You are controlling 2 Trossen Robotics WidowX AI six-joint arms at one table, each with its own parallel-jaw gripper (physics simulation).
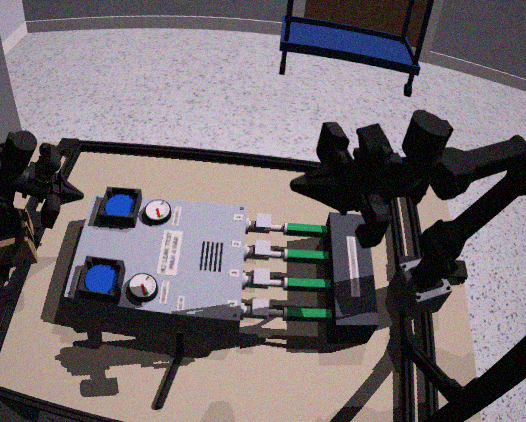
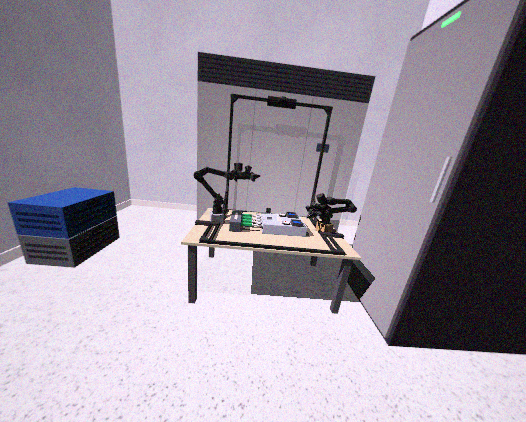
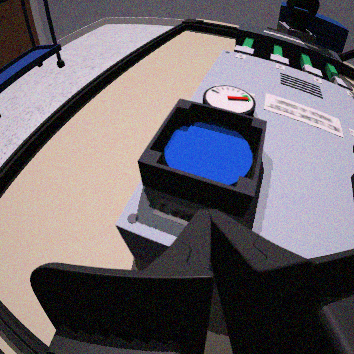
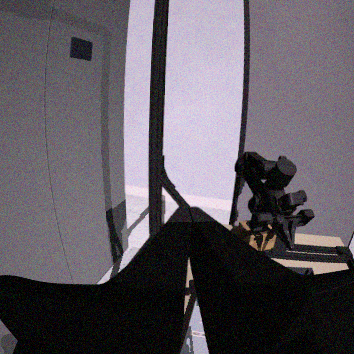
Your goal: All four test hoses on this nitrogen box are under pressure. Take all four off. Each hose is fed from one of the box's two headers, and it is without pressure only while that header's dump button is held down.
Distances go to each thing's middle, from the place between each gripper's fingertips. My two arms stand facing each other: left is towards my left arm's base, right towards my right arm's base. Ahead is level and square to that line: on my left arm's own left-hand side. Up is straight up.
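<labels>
Dark manifold block (image 1: 352,297): my right hand 140 mm short of it, 170 mm to the left of it, 370 mm above it.
From my left hand, the block: 57 cm to the right, 5 cm behind, 10 cm below.
</labels>
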